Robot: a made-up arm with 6 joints.
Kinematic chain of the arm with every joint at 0, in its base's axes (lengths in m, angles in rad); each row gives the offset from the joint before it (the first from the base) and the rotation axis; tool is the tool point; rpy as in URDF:
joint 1: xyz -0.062 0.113 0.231 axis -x
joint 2: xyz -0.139 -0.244 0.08 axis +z
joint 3: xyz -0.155 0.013 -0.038 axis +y
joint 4: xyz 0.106 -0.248 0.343 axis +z
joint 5: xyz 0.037 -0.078 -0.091 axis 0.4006 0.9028 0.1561
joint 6: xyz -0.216 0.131 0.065 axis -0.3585 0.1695 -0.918
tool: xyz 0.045 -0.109 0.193 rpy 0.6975 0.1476 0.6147
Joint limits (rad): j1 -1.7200..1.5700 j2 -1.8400..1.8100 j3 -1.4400..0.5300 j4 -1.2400..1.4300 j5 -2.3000..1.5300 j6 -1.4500..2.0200
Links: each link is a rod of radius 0.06 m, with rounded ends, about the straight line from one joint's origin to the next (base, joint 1, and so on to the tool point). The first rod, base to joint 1, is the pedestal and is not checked.
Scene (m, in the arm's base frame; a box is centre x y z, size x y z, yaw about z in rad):
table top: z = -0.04
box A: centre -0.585 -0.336 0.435 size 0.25 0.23 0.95 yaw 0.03
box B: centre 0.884 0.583 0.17 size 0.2 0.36 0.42 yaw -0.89
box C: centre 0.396 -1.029 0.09 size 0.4 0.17 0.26 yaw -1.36
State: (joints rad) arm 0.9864 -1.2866 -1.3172 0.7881 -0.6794 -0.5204
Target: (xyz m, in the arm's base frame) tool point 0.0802 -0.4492 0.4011
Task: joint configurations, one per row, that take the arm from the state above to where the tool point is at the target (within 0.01 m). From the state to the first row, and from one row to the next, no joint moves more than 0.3 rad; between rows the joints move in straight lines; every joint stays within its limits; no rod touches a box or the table.
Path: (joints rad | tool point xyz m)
1: 0.9684 -1.0005 -1.0569 0.8144 -0.7030 -0.5547 | -0.7771 0.2405 0.3643
2: 0.9505 -0.7145 -0.7966 0.8406 -0.7266 -0.5891 | -0.7736 0.1818 0.5804
3: 0.9325 -0.4284 -0.5362 0.8669 -0.7502 -0.6234 | -0.6870 0.1100 0.7723
4: 0.9146 -0.1423 -0.2759 0.8931 -0.7738 -0.6578 | -0.5314 0.0448 0.9094
5: 0.8388 0.1048 -0.0073 1.0721 -0.6494 -0.6444 | -0.3089 -0.0186 0.9942
6: 0.7630 0.3520 0.2614 1.2510 -0.5250 -0.6311 | -0.0627 -0.0524 0.9617
7: 0.6872 0.5992 0.5300 1.4300 -0.4006 -0.6178 | 0.1427 -0.0384 0.8207
8: 0.4365 0.3964 0.5300 1.3881 -0.1055 -0.6781 | 0.1172 -0.1657 0.7881
9: 0.1859 0.1936 0.5300 1.3462 0.1896 -0.7384 | 0.1003 -0.2867 0.7049
10: -0.0648 -0.0093 0.5300 1.3043 0.4846 -0.7987 | 0.0901 -0.3868 0.5735
11: -0.3154 -0.2121 0.5300 1.2624 0.7797 -0.8591 | 0.0802 -0.4492 0.4011

